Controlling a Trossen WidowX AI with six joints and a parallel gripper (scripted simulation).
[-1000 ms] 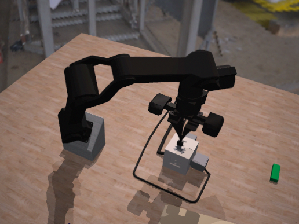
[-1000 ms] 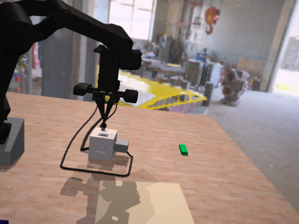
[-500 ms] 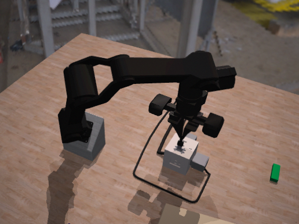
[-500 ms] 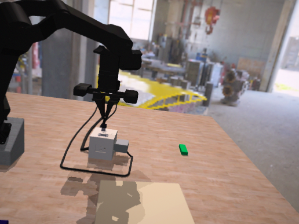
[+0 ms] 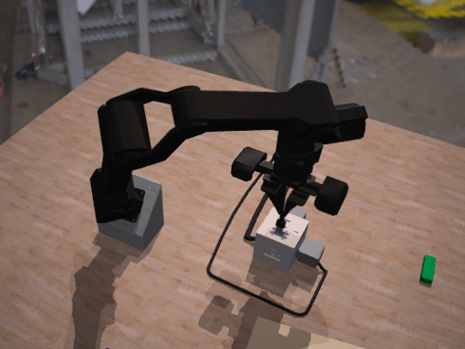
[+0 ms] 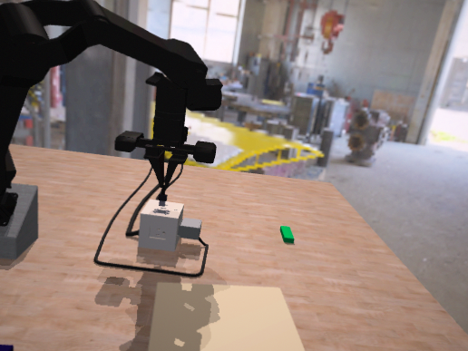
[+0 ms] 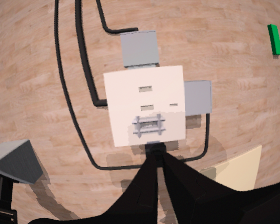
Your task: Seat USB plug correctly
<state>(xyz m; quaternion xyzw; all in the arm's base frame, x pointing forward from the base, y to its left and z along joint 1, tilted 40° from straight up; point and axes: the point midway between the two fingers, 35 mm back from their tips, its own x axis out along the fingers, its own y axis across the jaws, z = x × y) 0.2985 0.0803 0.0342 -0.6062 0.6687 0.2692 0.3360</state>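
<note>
Right now the USB socket is 1 cm to the left of my gripper tip and 6 cm below it. Also, from my gripper tip: black USB plug (2 cm below); then pale mat (13 cm ahead, 21 cm to the right, 13 cm below); then green block (30 cm ahead, 9 cm to the left, 13 cm below).
</note>
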